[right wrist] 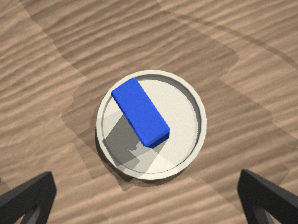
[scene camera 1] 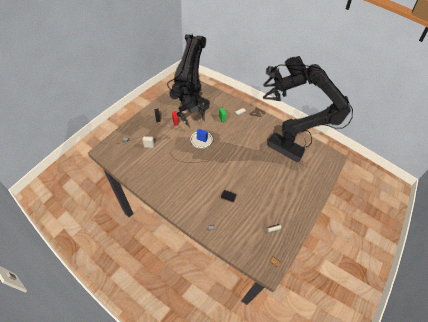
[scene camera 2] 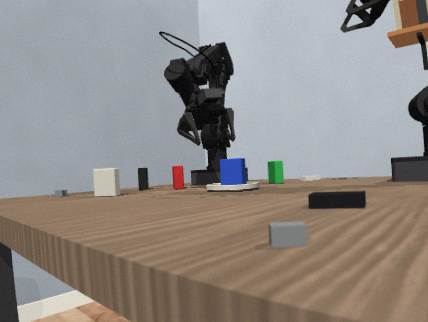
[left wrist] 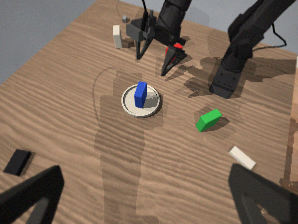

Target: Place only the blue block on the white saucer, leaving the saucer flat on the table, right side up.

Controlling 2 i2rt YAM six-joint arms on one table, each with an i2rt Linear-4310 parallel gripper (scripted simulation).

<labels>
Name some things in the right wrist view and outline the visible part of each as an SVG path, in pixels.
My right gripper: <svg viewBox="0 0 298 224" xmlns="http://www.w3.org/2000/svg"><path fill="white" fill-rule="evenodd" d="M51 171L45 171L0 195L0 224L14 224L23 215L24 217L20 224L47 224L57 193ZM241 170L237 192L248 224L275 224L270 214L281 224L298 224L297 195L248 169Z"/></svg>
A blue block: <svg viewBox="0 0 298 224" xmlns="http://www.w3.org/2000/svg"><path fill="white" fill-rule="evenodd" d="M131 78L114 89L111 95L142 145L148 148L155 148L169 138L170 128L137 79Z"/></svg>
A white saucer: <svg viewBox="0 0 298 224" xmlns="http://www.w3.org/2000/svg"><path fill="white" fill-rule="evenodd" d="M135 72L118 81L103 98L96 119L97 138L106 158L124 174L144 180L165 179L188 167L201 150L207 130L205 108L193 87L182 78L161 70ZM131 78L137 79L170 128L169 138L155 148L148 148L142 145L111 95L114 89Z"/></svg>
</labels>
